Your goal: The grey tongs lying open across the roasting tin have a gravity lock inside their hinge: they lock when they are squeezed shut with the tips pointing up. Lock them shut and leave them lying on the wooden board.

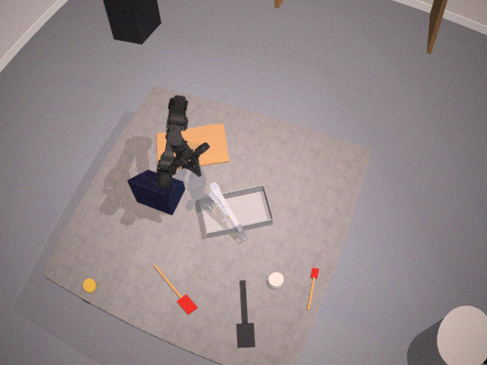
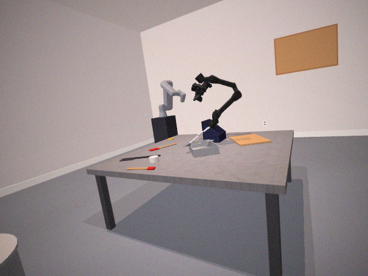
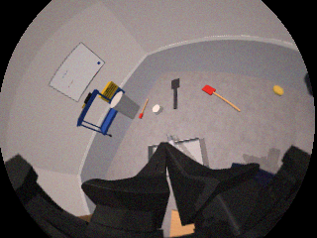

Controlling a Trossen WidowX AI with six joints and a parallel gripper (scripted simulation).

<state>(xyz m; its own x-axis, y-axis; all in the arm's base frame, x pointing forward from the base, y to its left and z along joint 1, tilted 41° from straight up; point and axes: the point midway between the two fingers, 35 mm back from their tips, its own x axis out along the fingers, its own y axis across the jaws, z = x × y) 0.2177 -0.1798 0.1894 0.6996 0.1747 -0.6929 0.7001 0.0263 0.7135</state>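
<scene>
My gripper tip is 36 cm above the grey roasting tin, 9 cm short of it and 8 cm to the right of it. Also, from my gripper tip: wooden board (38 cm below, 34 cm to the left, 27 cm behind); white disc (39 cm ahead, 37 cm below, 16 cm to the right); red spatula (39 cm to the right, 38 cm below, 2 cm ahead).
</scene>
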